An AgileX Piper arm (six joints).
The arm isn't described. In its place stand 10 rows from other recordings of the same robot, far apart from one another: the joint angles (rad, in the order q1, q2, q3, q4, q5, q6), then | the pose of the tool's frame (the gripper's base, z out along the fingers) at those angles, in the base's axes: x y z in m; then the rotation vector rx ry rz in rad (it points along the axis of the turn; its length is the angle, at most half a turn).
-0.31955 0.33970 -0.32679 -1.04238 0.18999 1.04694 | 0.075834, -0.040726, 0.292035, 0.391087, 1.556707, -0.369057
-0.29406 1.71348 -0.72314 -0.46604 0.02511 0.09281 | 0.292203, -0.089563, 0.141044, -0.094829, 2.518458, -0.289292
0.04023 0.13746 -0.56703 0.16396 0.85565 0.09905 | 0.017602, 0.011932, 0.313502, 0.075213, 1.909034, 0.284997
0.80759 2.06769 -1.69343 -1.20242 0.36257 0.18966 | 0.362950, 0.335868, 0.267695, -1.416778, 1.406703, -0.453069
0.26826 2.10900 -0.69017 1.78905 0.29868 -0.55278 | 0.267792, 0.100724, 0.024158, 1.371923, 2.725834, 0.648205
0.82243 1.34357 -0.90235 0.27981 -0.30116 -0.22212 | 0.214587, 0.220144, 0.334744, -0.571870, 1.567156, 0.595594
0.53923 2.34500 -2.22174 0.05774 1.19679 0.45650 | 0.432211, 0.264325, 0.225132, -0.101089, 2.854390, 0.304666
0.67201 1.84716 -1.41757 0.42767 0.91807 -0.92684 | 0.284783, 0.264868, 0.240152, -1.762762, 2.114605, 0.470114
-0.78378 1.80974 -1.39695 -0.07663 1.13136 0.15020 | 0.250081, -0.258174, 0.238680, 1.334645, 2.744265, -0.157449
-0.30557 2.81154 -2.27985 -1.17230 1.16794 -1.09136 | 0.485817, -0.234154, 0.045351, 1.378455, -1.778202, 0.977279
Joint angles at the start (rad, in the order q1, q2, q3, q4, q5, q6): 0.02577, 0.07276, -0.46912, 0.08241, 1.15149, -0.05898
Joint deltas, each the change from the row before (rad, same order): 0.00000, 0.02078, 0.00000, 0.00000, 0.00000, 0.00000; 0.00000, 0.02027, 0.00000, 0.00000, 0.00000, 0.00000; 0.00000, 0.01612, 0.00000, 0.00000, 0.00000, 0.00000; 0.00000, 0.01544, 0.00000, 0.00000, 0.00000, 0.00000; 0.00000, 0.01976, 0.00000, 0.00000, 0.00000, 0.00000; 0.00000, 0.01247, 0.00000, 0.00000, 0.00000, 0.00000; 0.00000, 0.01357, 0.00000, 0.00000, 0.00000, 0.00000; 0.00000, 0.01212, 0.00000, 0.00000, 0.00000, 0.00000; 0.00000, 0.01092, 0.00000, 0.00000, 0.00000, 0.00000; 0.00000, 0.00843, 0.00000, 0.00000, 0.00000, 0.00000; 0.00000, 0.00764, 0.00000, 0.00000, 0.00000, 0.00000; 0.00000, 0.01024, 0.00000, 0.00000, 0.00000, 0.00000; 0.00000, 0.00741, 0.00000, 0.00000, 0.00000, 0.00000; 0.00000, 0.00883, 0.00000, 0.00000, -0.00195, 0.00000
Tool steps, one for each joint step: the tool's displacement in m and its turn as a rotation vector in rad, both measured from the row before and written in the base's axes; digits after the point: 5 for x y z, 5 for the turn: 0.00289, 0.00007, -0.00012, -0.00054, 0.02077, 0.00000; 0.00281, 0.00007, -0.00017, -0.00052, 0.02026, 0.00000; 0.00223, 0.00006, -0.00018, -0.00042, 0.01611, 0.00000; 0.00214, 0.00006, -0.00020, -0.00040, 0.01543, 0.00000; 0.00273, 0.00007, -0.00031, -0.00051, 0.01975, 0.00000; 0.00172, 0.00004, -0.00022, -0.00032, 0.01247, 0.00000; 0.00187, 0.00005, -0.00027, -0.00035, 0.01357, 0.00000; 0.00166, 0.00004, -0.00026, -0.00031, 0.01212, 0.00000; 0.00150, 0.00004, -0.00025, -0.00028, 0.01092, 0.00000; 0.00115, 0.00003, -0.00021, -0.00022, 0.00843, 0.00000; 0.00104, 0.00003, -0.00019, -0.00020, 0.00764, 0.00000; 0.00140, 0.00004, -0.00027, -0.00026, 0.01024, 0.00000; 0.00101, 0.00003, -0.00021, -0.00019, 0.00741, 0.00000; 0.00133, 0.00003, -0.00014, -0.00013, 0.00689, -0.00015
